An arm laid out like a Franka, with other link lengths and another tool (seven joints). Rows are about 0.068 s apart.
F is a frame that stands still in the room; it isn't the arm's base.
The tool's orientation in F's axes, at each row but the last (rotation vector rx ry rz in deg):
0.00, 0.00, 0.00
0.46, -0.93, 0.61
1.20, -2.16, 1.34
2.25, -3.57, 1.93
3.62, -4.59, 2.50
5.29, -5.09, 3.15
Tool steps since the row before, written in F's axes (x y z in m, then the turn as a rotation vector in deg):
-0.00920, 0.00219, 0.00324, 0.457, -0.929, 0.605
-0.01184, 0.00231, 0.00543, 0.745, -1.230, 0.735
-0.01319, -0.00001, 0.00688, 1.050, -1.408, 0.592
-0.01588, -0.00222, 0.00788, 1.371, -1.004, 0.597
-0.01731, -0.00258, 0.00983, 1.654, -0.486, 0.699
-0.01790, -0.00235, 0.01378, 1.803, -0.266, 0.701
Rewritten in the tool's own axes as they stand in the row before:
-0.00920, 0.00219, 0.00324, 0.457, -0.929, 0.605
-0.01172, 0.00248, 0.00560, 0.744, -1.232, 0.733
-0.01292, 0.00044, 0.00737, 1.039, -1.420, 0.582
-0.01542, -0.00136, 0.00893, 1.373, -1.028, 0.551
-0.01654, -0.00117, 0.01131, 1.684, -0.518, 0.597
-0.01667, -0.00005, 0.01543, 1.844, -0.308, 0.565

